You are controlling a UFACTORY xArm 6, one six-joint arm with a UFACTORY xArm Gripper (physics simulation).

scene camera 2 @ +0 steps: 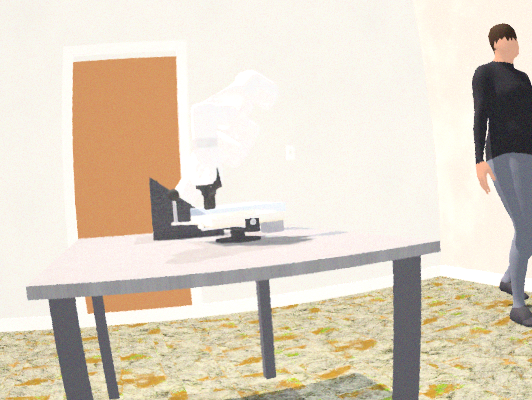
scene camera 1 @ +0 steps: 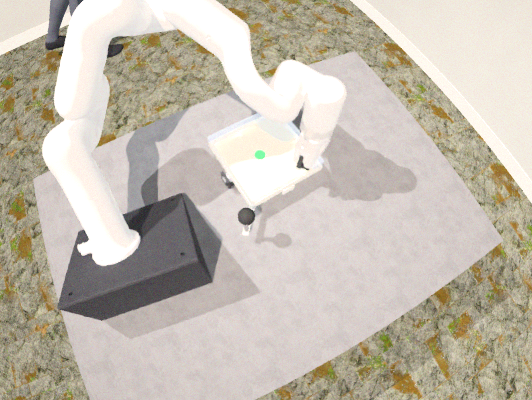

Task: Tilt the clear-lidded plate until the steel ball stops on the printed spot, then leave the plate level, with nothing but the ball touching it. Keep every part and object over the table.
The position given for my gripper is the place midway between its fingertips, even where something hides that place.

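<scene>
Scene camera 2 gives me my gripper (scene camera 2: 210, 209). Through scene camera 1, meanwhile, I see a clear-lidded plate (scene camera 1: 258, 154).
</scene>
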